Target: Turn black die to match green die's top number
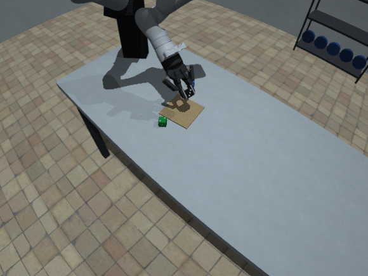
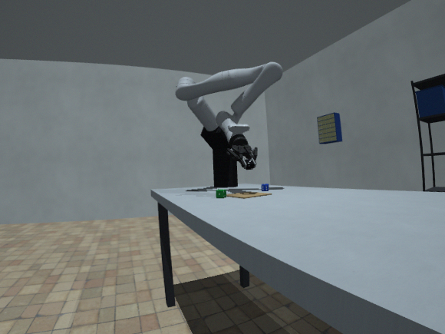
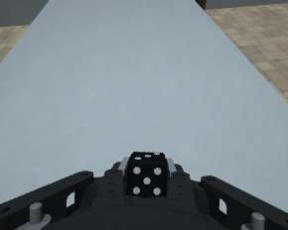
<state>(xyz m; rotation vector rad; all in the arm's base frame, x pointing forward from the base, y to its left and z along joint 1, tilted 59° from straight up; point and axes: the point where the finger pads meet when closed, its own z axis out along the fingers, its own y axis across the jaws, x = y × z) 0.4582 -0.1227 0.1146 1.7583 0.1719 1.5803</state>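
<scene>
The tan mat lies 12 cm below my hand, 2 cm behind it and 1 cm to the left of it. Round my hand: blue die 17 cm to the left, 11 cm below, 5 cm behind; green die 11 cm below, 9 cm to the right, 6 cm behind; black die right at my hand.
</scene>
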